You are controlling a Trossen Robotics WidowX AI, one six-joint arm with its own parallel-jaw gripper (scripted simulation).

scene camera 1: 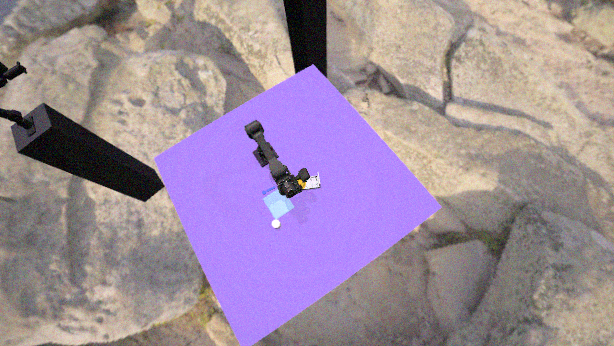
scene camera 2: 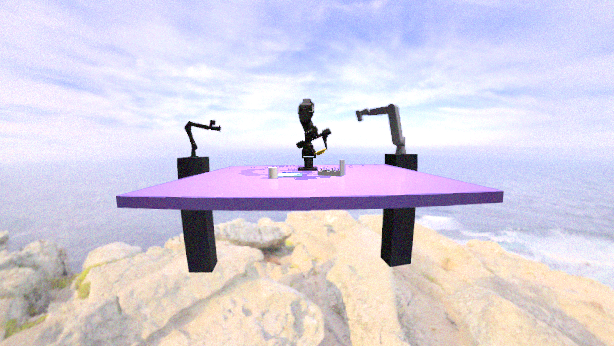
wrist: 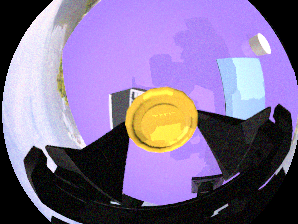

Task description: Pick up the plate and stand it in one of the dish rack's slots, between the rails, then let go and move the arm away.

Labels:
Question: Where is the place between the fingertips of the gripper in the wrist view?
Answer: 162, 120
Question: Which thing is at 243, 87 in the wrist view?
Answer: A light blue mat.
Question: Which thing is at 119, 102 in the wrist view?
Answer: A grey dish rack.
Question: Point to a yellow plate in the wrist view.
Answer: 163, 119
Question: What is the gripper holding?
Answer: A yellow plate.

